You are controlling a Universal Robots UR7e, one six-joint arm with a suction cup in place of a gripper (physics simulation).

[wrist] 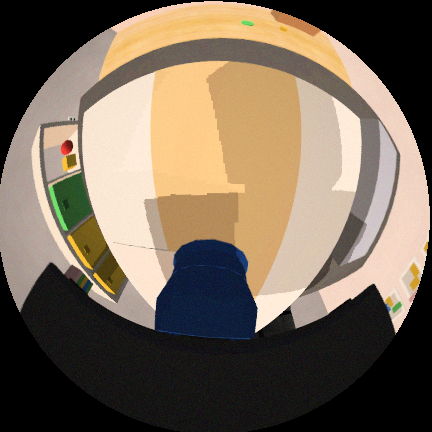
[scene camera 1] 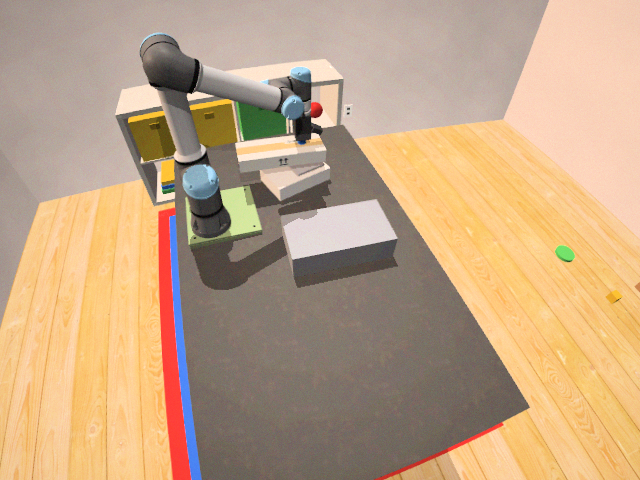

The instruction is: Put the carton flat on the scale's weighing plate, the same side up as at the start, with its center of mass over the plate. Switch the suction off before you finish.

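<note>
The carton is a long white box with tan tape along its top and two up arrows on its front side. It looks level. My suction gripper has its blue cup against the carton's top, off centre towards the right end in the scene view, and holds it. The scale is a low white body on the table, with a light grey weighing plate. The carton hides the scale's back part in the scene view; the gap between them is hard to judge. The scale does not show in the wrist view.
A large grey box lies on the dark table, nearer the scene camera than the scale. The arm's base stands on a green plate at the left. A shelf unit with yellow and green drawers stands behind the table.
</note>
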